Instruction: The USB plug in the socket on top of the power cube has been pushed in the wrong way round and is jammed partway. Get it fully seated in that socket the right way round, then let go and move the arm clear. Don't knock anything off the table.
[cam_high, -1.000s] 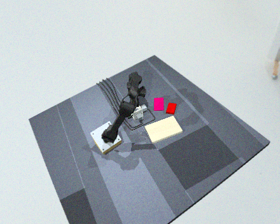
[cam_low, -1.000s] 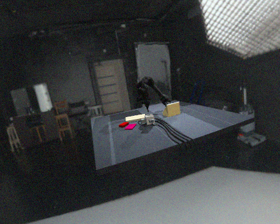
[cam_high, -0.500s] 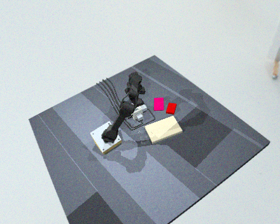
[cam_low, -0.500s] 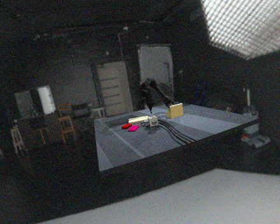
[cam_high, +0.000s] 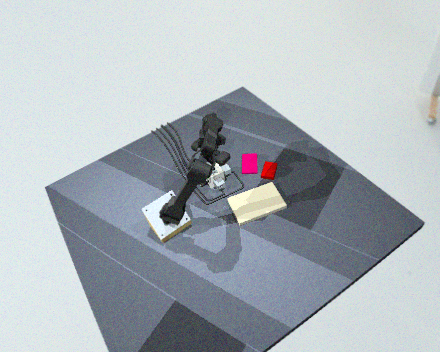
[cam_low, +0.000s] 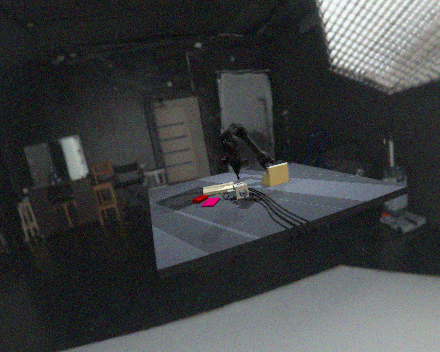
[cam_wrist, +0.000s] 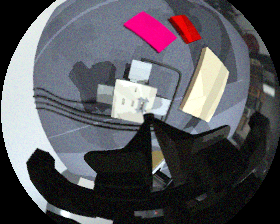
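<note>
Now: gripper tip 2 cm above the dark USB plug. Also, from my gripper tip: red block: 24 cm ahead, 13 cm below, 9 cm to the right; pink block: 20 cm ahead, 13 cm below, 1 cm to the left; cream slab: 21 cm to the right, 12 cm below, 8 cm ahead.
</note>
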